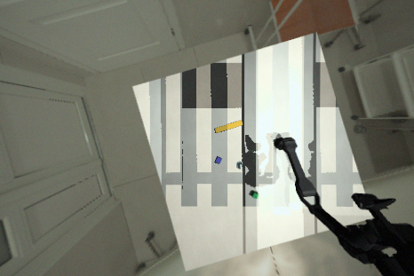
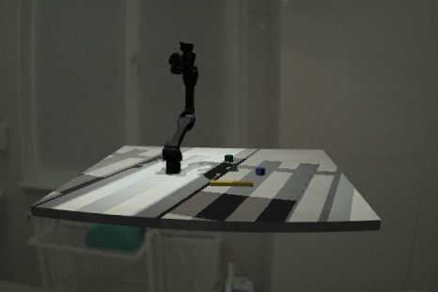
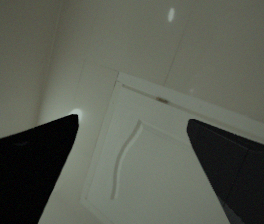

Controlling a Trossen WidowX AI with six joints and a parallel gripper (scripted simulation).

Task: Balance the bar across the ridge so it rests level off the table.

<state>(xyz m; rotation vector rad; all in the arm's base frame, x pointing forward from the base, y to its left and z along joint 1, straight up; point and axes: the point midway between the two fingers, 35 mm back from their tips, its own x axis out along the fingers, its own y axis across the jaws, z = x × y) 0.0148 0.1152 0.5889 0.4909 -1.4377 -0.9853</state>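
My gripper tip is 29 cm short of the yellow bar, 29 cm to the left of it and 60 cm above it. Also, from my gripper tip: small green block 25 cm ahead, 19 cm to the left, 59 cm below; then small blue block 42 cm ahead, 10 cm to the right, 59 cm below.
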